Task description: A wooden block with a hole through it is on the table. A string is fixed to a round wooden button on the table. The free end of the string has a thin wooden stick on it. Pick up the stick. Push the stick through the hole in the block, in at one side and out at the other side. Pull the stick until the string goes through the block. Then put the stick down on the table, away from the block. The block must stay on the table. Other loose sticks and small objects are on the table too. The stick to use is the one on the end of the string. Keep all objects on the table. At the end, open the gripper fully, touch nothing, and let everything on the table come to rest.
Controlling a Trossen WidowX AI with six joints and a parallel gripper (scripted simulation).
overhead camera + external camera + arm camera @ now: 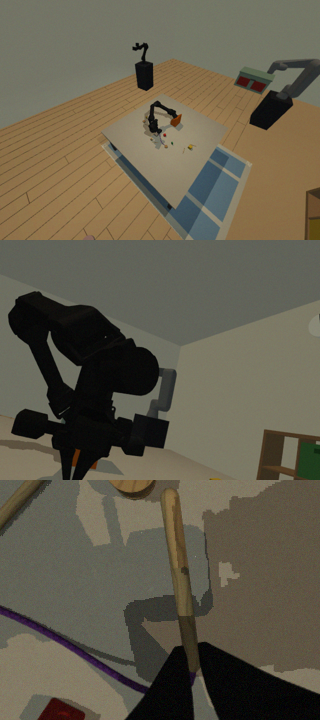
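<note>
Now: the red block 7 cm behind my gripper tip, 11 cm to the left of it and 5 cm below it. Also, from my gripper tip: green piece (1 cm behind, 26 cm to the left, 4 cm below); then yellow cube (9 cm behind, 48 cm to the left, 4 cm below).
</note>
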